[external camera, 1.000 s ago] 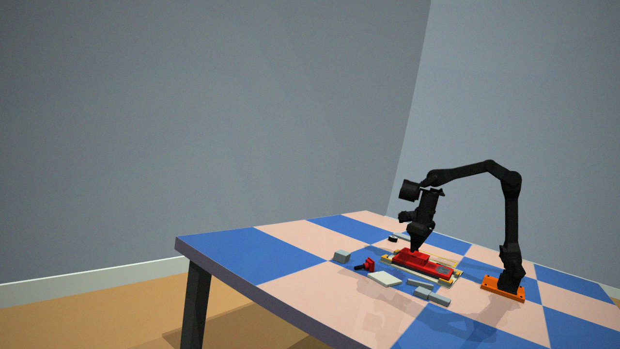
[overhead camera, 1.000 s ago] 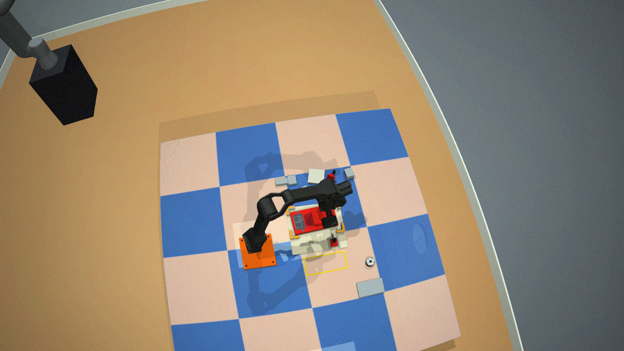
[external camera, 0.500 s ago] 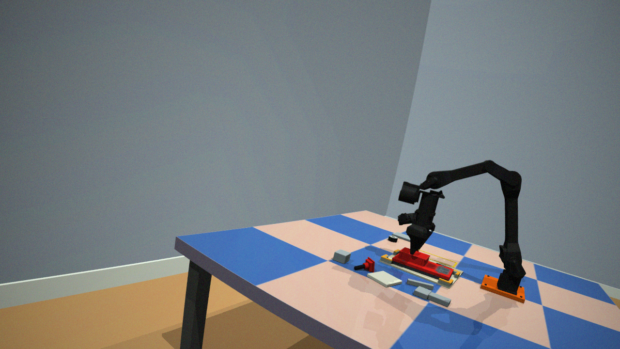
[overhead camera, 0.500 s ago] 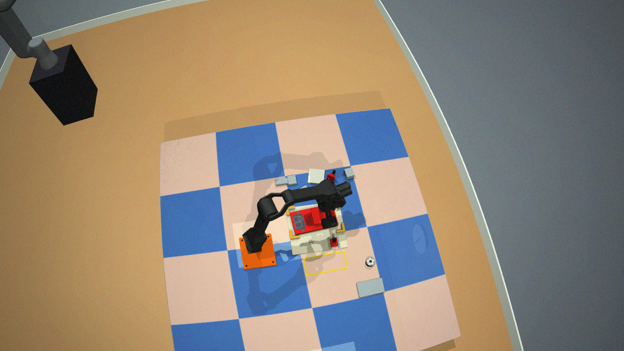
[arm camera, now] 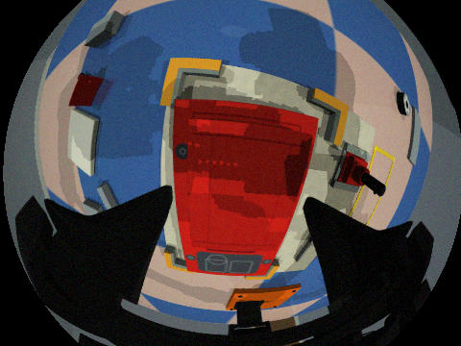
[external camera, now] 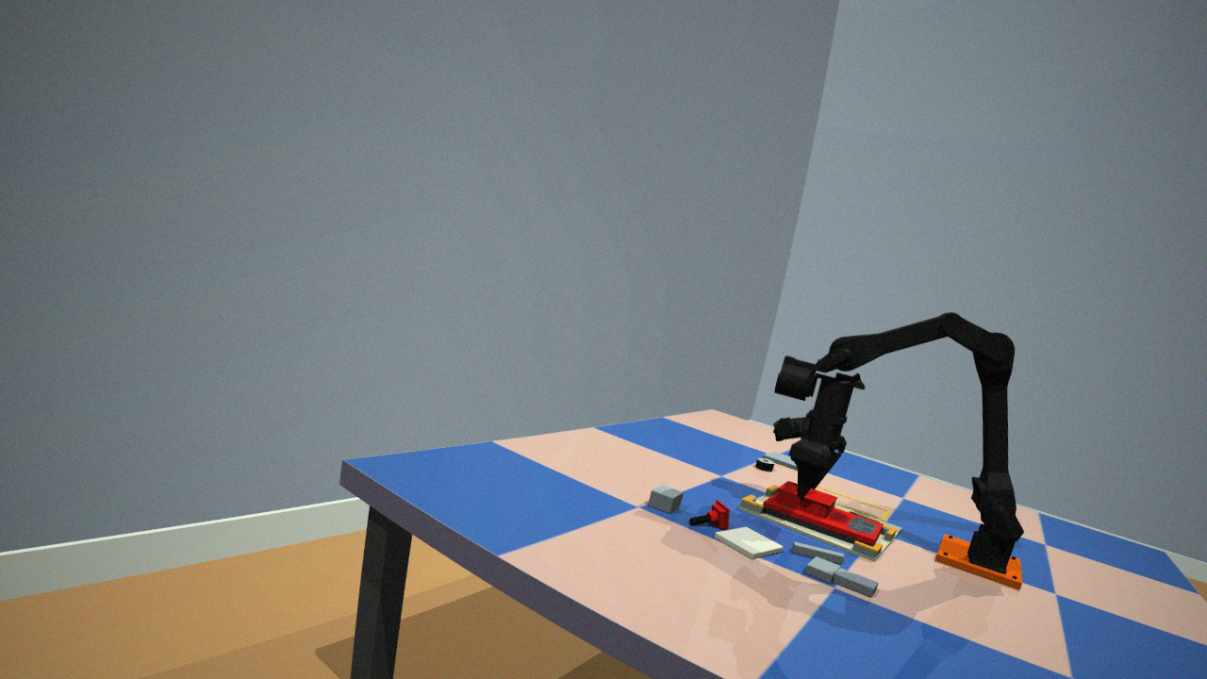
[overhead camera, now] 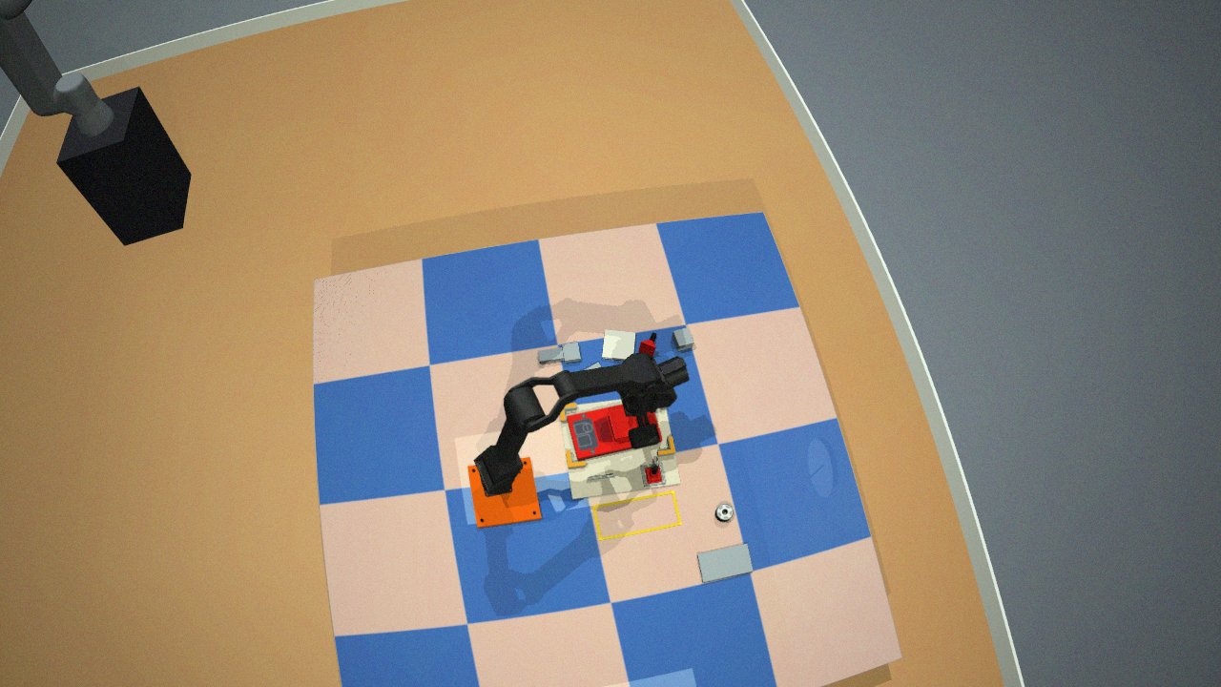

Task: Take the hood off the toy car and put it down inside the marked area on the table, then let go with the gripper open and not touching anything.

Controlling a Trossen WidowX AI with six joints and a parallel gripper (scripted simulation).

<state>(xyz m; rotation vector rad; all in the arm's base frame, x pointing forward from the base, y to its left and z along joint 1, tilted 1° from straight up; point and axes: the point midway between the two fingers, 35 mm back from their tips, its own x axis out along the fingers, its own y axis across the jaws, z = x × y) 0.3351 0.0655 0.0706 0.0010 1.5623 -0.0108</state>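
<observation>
My gripper tip is now 10 mm above the red hood. Also, from my gripper tip: grey block: 180 mm ahead, 190 mm to the left, 40 mm below; cream tile: 30 mm ahead, 210 mm to the left, 40 mm below.
</observation>
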